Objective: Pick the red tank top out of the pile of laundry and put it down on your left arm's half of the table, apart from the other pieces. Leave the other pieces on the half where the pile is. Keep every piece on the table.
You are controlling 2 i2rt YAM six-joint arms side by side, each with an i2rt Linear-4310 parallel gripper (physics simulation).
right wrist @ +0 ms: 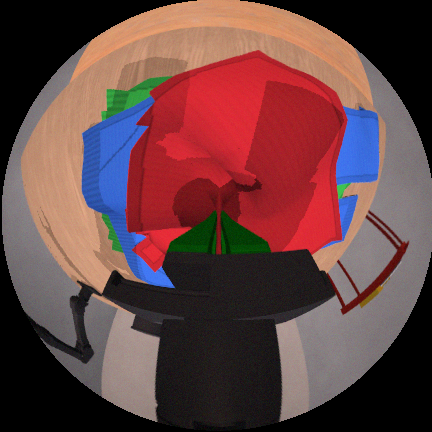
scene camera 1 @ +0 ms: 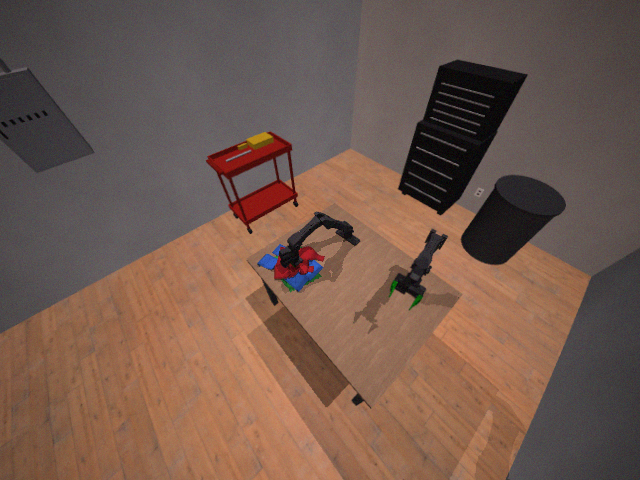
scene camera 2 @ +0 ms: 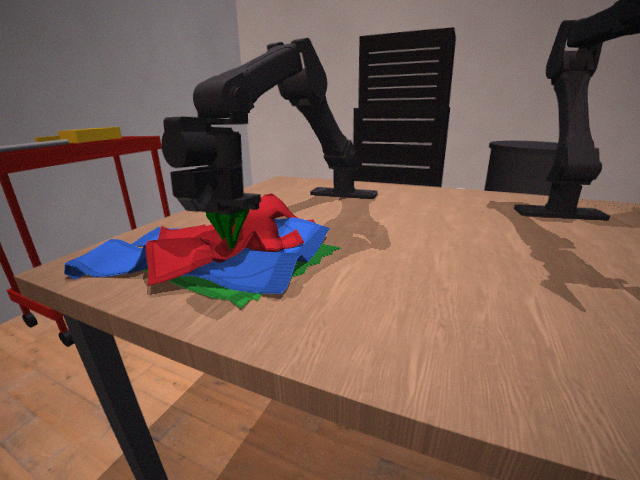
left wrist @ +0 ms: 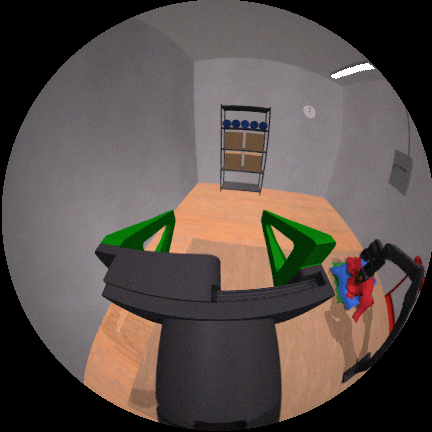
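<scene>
The red tank top (scene camera 1: pixel 311 254) (scene camera 2: pixel 178 253) (left wrist: pixel 367 290) (right wrist: pixel 225 115) lies crumpled on top of the pile. My right gripper (scene camera 2: pixel 231 245) (right wrist: pixel 218 215) points down into it, its fingers shut on a fold of red cloth near the middle, low over the pile. Blue cloth (scene camera 2: pixel 248 268) (right wrist: pixel 112 160) shows under the red, and another blue part (scene camera 2: pixel 111 255) (right wrist: pixel 357 145) sticks out on the far side from there. Green cloth (scene camera 2: pixel 222 293) (right wrist: pixel 127 97) peeks out lowest. My left gripper (scene camera 1: pixel 402 301) (left wrist: pixel 217 214) is open and empty, above the table's right part in scene camera 1.
The pile lies near a corner of the wooden table (scene camera 1: pixel 356 330) (scene camera 2: pixel 439 310). A red cart (scene camera 1: pixel 266 203) (scene camera 2: pixel 82 152) stands on the floor beyond the pile's end. A black cabinet (scene camera 1: pixel 444 155) (scene camera 2: pixel 403 129) and a dark bin (scene camera 1: pixel 511 222) (scene camera 2: pixel 516 165) stand behind the arms.
</scene>
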